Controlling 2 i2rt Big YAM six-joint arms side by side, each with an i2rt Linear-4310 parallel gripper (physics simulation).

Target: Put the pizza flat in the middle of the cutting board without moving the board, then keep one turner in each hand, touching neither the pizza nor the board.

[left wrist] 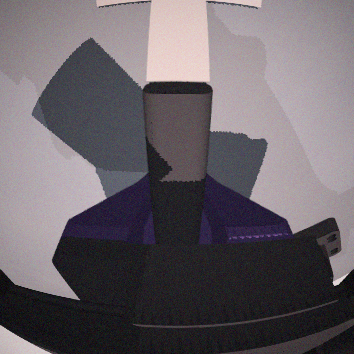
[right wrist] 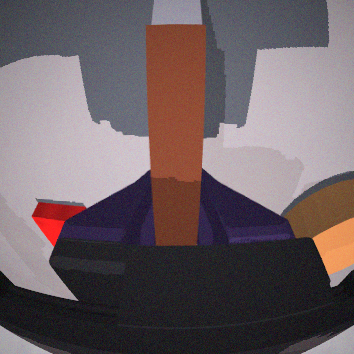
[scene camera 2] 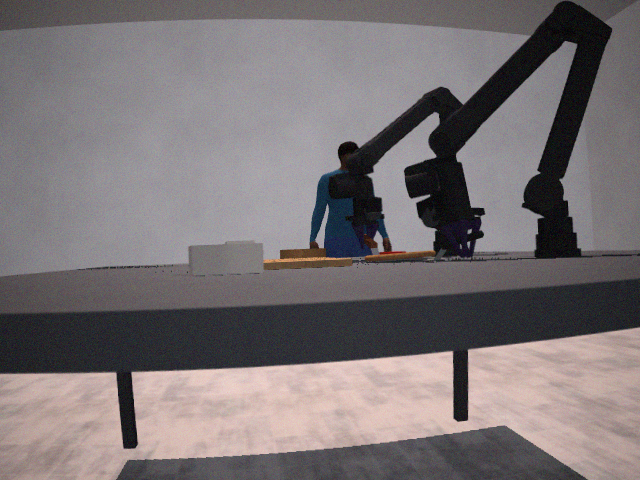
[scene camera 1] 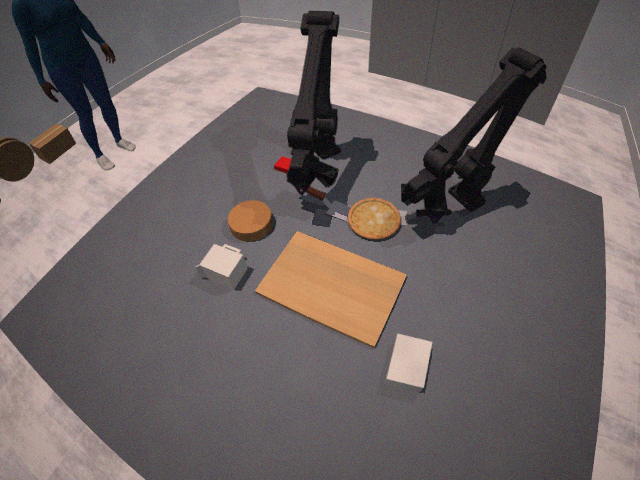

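The round cheese pizza is beside the bare cutting board, beyond its upper edge in scene camera 1. My right gripper is shut on the brown handle of one turner, whose blade reaches the pizza's left edge. My left gripper is shut on the dark handle of the other turner, whose pale blade reaches the pizza's right edge. The pizza hides how far the blades go under it.
A round orange-brown block and a white box with a handle stand left of the board. A white block stands near its lower right corner. A red block lies beside my right gripper.
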